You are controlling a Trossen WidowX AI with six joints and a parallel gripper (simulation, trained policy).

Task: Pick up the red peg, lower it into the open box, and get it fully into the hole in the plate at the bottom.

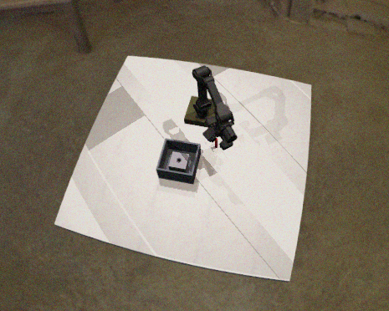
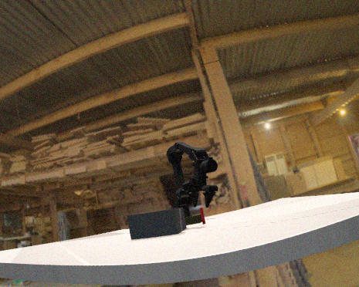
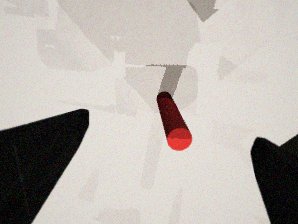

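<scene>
My gripper tip is now 1 cm past the red peg and 4 cm above it. The rest, counted from my gripper tip: pale plate 15 cm ahead, 16 cm to the right, 4 cm below; then dark box 15 cm ahead, 16 cm to the right, 6 cm below.
</scene>
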